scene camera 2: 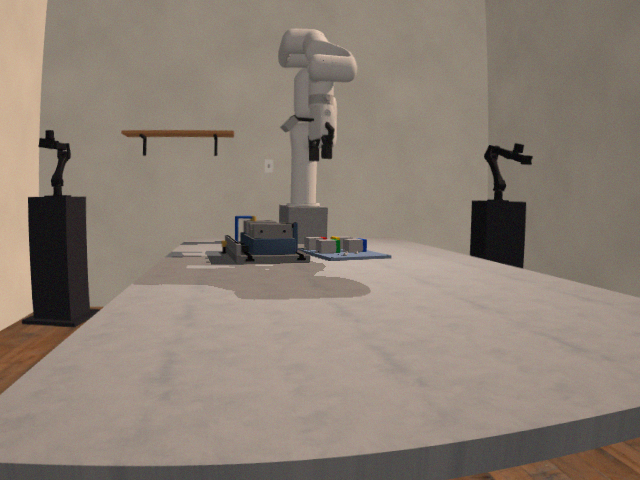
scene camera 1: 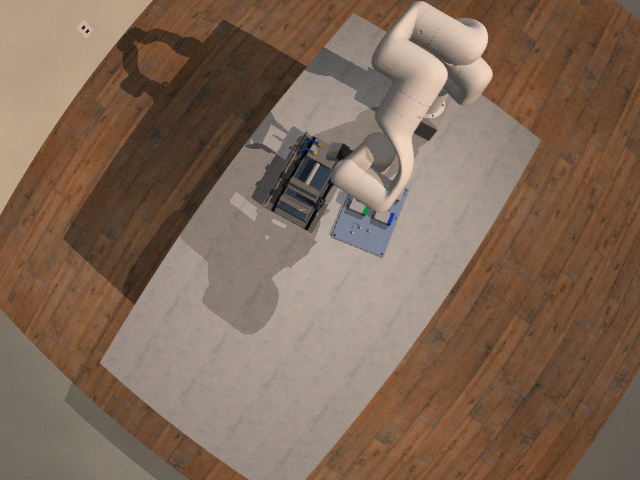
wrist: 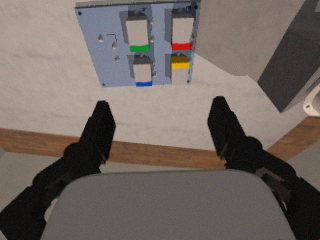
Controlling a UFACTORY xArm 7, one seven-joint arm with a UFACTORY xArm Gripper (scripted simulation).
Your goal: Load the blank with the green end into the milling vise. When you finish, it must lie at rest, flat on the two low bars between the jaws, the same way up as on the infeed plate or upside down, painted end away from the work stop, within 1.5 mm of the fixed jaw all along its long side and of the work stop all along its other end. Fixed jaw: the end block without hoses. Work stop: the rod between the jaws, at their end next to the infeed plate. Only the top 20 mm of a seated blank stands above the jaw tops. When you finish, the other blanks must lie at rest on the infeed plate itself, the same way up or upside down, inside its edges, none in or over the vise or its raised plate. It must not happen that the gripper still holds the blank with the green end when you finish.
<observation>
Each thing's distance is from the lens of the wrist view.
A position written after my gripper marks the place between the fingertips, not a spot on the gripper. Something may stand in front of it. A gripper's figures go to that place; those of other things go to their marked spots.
my gripper [wrist: 160, 111]: 13 cm
red-ended blank [wrist: 181, 25]: 34 cm
</observation>
